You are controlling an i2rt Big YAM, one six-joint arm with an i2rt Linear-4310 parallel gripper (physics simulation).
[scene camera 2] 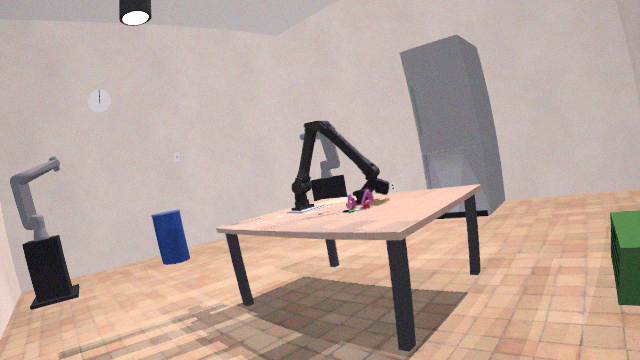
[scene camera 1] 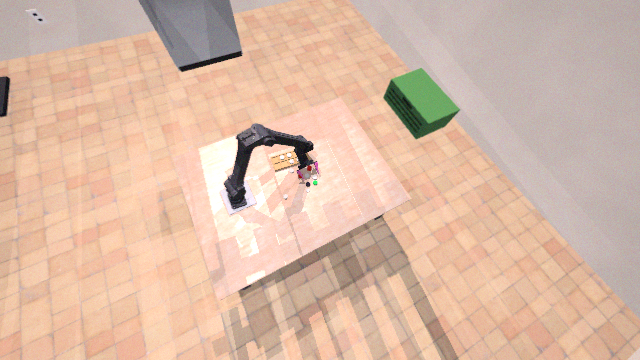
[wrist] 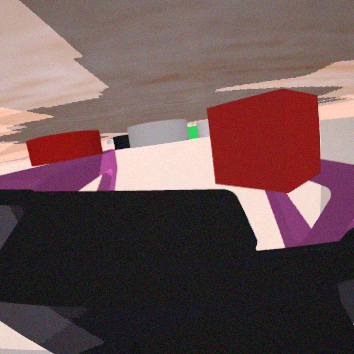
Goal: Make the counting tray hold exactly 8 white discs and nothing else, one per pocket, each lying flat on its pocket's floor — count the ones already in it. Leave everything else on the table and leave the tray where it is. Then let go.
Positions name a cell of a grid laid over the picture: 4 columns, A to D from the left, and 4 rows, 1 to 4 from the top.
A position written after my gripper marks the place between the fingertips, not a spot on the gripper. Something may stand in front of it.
My gripper (wrist: C2) is open and touches a red disc (wrist: A2). The table carries a red cube (wrist: D2).
